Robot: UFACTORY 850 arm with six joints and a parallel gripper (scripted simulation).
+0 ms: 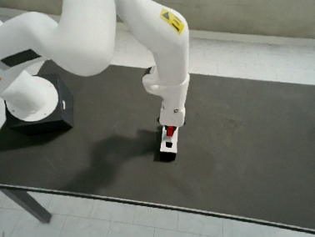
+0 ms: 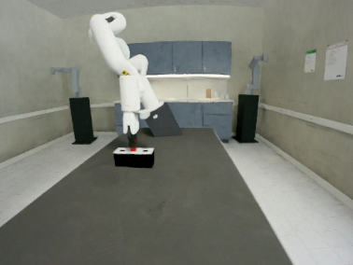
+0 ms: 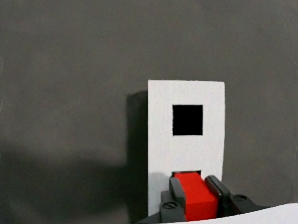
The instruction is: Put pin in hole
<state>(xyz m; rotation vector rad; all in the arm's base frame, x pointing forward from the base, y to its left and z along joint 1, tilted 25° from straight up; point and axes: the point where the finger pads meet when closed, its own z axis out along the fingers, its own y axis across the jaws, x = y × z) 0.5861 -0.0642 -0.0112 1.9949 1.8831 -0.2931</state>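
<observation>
My gripper is now 8 cm above the block. From my hand the other things lie so: pin (1 cm below).
</observation>
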